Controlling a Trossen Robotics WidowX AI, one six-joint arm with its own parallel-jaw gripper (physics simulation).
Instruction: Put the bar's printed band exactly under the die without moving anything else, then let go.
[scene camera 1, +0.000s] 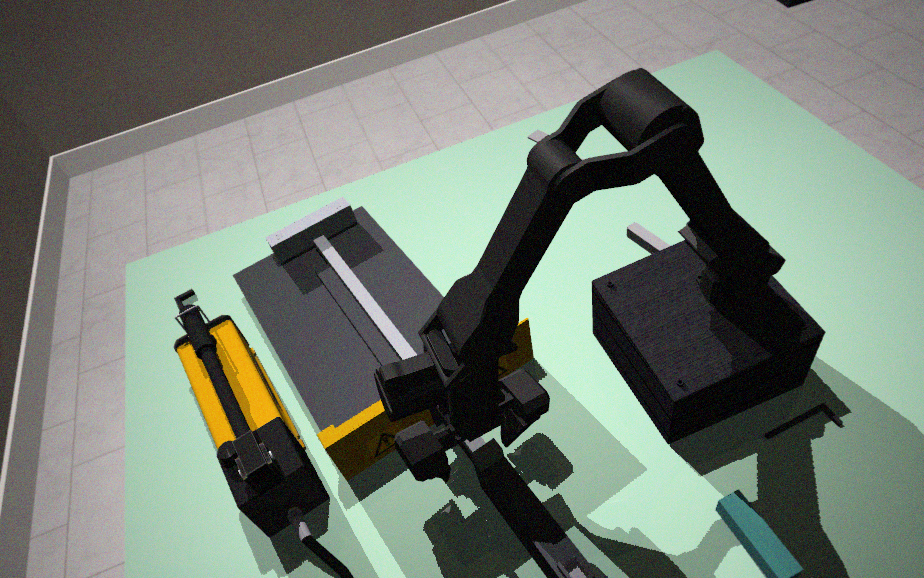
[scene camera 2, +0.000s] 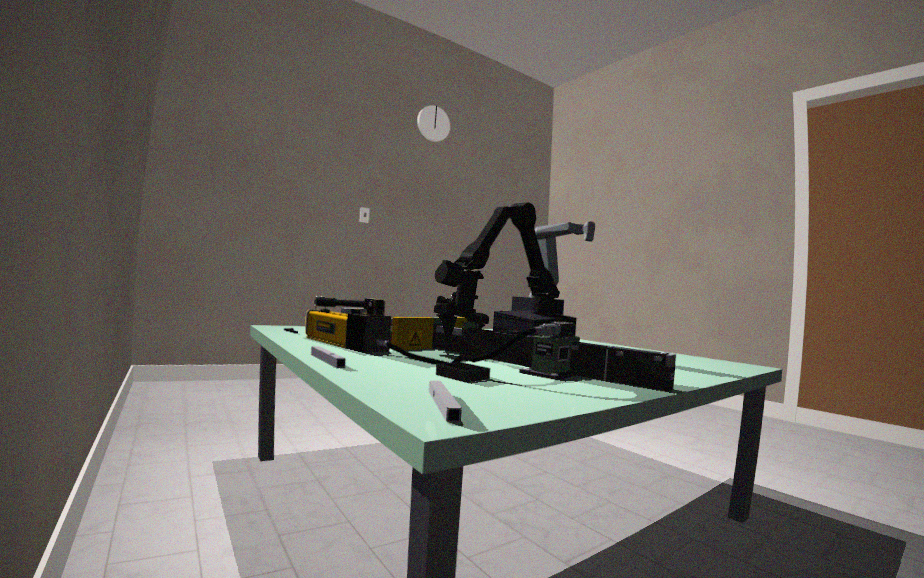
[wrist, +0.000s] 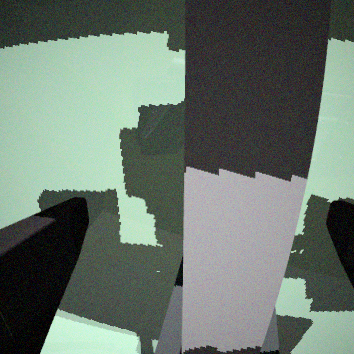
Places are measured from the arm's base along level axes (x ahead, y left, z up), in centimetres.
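Pixels of known places: gripper, fingertip midpoint: (scene camera 2: 457, 343) (wrist: 210, 211); arm's base at its link origin: (scene camera 1: 730, 287) (scene camera 2: 543, 313).
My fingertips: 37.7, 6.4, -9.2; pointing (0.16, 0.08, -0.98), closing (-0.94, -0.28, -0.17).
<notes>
Ahead of a thing's pixels: the offset from my fingertips to its top centre, as dx, dy, dz. "pt": to the spot under its first point. Level surfaces: height alone.
The long pale bar (scene camera 1: 364, 296) (wrist: 240, 260) runs from the upright stop on the grey plate, passes under the arm and continues in shadow toward the bottom right. My gripper (scene camera 1: 476, 432) (scene camera 2: 463, 325) (wrist: 210, 211) is open. In the wrist view its fingers stand apart on either side of the bar, with nothing clamped between them. The bar shows a dark upper stretch and a light lower stretch there, with a jagged border. The printed band cannot be made out. The die cannot be identified, and the arm hides the bar's crossing at the yellow guard.
The grey plate {dz +2.3} (scene camera 1: 293, 340) ends at a yellow guard {pt +13.5, -6.0, +5.3} (scene camera 1: 354, 436) (scene camera 2: 412, 333). A yellow-black machine {pt +27.0, -14.7, +10.1} (scene camera 1: 231, 395) (scene camera 2: 330, 327) stands left. The black base box (scene camera 1: 654, 327) is right, near a teal block {-27.8, +24.3, +0.0} (scene camera 1: 759, 535). A dark green machine {pt -2.4, +36.6, +2.3} (scene camera 2: 550, 354) and loose bars {+40.4, +10.0, -0.8} (scene camera 2: 327, 355) {+32.1, +50.8, -0.8} (scene camera 2: 439, 395) stand nearer camera 2.
</notes>
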